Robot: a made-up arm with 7 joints. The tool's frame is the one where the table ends. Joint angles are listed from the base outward.
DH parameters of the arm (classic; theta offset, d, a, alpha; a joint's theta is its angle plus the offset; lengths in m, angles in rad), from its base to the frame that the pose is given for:
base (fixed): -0.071 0 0 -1.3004
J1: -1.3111 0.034 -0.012 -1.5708
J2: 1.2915 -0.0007 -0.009 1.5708
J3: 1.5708 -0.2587 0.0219 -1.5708
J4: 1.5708 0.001 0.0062 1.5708
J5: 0 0.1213 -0.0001 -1.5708
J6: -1.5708 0 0.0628 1.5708
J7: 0 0.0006 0 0
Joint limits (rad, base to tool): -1.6..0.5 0..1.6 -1.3..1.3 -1.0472..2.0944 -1.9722..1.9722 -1.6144..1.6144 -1.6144..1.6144
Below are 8 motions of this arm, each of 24 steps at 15 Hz.
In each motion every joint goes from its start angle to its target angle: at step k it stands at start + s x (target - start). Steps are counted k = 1, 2, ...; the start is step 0. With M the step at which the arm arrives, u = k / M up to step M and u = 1 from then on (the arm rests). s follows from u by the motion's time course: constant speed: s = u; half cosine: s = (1 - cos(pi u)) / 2; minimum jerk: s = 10 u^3 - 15 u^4 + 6 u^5.
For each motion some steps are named. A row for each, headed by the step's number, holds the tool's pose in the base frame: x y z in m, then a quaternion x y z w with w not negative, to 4 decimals.
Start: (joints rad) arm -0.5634 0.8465 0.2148 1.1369 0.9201 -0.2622 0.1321
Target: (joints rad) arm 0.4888 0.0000 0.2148 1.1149 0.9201 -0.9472 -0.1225
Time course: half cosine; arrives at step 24
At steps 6, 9, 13, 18, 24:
6: 0.1835 0.3032 -0.2899 0.6083 0.3079 -0.0329 0.7308
9: 0.1198 0.2628 -0.3460 0.5343 0.3480 -0.1357 0.7583
13: 0.0034 0.1863 -0.3956 0.3819 0.3999 -0.2580 0.7922
18: -0.1215 0.0865 -0.3923 0.1821 0.4348 -0.3259 0.8195
24: -0.1726 0.0332 -0.3704 0.0791 0.4416 -0.3304 0.8304

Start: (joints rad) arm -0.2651 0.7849 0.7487 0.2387 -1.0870 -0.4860 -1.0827
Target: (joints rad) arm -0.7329 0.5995 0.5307 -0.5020 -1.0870 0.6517 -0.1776
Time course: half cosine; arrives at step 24
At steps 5, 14, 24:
5: 0.1684 0.3321 -0.0927 0.0620 -0.4388 -0.1753 0.8791
14: 0.2346 0.2369 -0.0563 -0.1228 -0.3543 -0.2437 0.8944
24: 0.2471 0.1638 -0.0297 -0.1257 -0.2545 -0.2724 0.9193

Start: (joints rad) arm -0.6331 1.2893 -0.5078 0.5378 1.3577 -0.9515 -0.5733
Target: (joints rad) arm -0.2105 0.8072 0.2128 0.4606 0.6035 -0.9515 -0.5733
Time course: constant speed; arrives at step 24
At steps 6, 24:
6: 0.2310 0.2698 -0.1673 0.7654 0.1853 -0.5704 0.2334
24: 0.1855 0.2512 -0.2037 0.6069 0.0195 -0.4117 0.6796

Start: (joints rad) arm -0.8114 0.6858 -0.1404 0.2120 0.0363 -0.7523 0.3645
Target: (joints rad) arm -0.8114 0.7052 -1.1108 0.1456 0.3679 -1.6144 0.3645
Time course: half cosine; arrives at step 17
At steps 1, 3, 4, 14, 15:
1: 0.3051 0.1232 -0.0830 0.2191 -0.5412 -0.0244 0.8115
3: 0.3013 0.1119 -0.0901 0.2208 -0.5541 -0.0695 0.7996
4: 0.2975 0.1030 -0.0963 0.2202 -0.5639 -0.1076 0.7886
14: 0.1953 0.0466 -0.1906 0.0186 -0.5725 -0.6111 0.5463
15: 0.1890 0.0476 -0.1944 -0.0005 -0.5656 -0.6314 0.5305

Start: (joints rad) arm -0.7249 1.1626 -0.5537 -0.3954 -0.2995 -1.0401 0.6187
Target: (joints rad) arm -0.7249 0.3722 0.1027 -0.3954 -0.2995 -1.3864 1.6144
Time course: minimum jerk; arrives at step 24
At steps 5, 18, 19, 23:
5: 0.1963 0.1217 -0.0416 -0.0487 -0.6344 -0.2319 0.7358
18: 0.1915 0.1007 -0.0611 -0.6306 -0.6180 0.2072 0.4213
19: 0.1908 0.0998 -0.0634 -0.6513 -0.6060 0.2236 0.3982
23: 0.1895 0.0983 -0.0674 -0.6833 -0.5848 0.2491 0.3592

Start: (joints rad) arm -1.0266 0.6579 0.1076 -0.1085 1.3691 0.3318 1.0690
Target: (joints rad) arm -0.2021 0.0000 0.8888 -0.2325 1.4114 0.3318 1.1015
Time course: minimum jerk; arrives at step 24
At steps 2, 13, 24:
2: 0.3104 0.1523 0.0220 0.4652 -0.5575 0.6377 0.2571
13: 0.2382 0.1957 -0.1404 0.5476 -0.2823 0.7130 0.3348
24: 0.1081 0.2056 -0.2358 0.6417 -0.0359 0.7109 0.2855

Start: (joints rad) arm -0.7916 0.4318 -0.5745 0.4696 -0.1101 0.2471 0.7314
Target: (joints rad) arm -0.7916 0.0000 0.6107 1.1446 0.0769 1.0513 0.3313
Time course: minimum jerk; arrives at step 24
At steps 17, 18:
17: 0.2652 0.0536 -0.3436 0.0421 0.6669 0.1793 0.7220
18: 0.2565 0.0461 -0.3491 0.0142 0.6993 0.1625 0.6960

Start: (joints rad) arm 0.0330 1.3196 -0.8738 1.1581 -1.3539 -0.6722 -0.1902
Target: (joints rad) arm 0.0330 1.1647 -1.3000 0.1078 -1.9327 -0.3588 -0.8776
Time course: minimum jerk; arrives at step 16
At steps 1, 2, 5, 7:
1: 0.0429 0.4281 -0.1587 0.3454 0.3392 0.1777 0.8568
2: 0.0430 0.4265 -0.1616 0.3360 0.3424 0.1715 0.8605
5: 0.0422 0.4052 -0.1947 0.2178 0.3774 0.0967 0.8949
7: 0.0362 0.3715 -0.2317 0.0565 0.4121 0.0032 0.9094

